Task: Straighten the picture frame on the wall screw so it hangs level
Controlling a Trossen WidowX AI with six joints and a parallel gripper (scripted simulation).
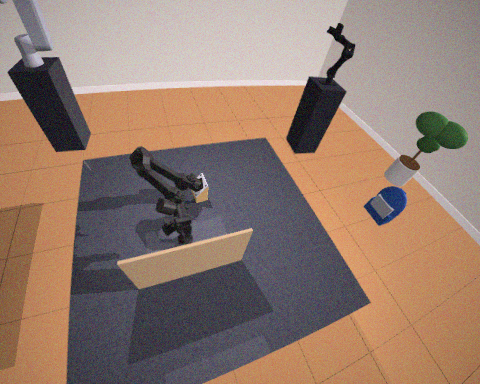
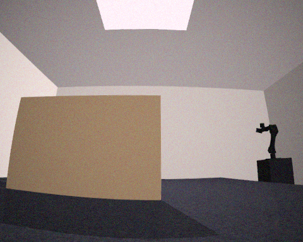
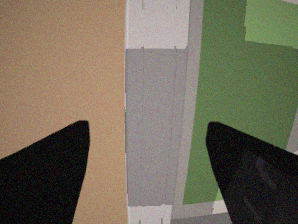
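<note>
The picture frame is 10 mm ahead of my gripper tip and 50 mm below it. Round my gripper tip: tan wall panel (20 mm ahead, 10 mm to the left, 60 mm below).
</note>
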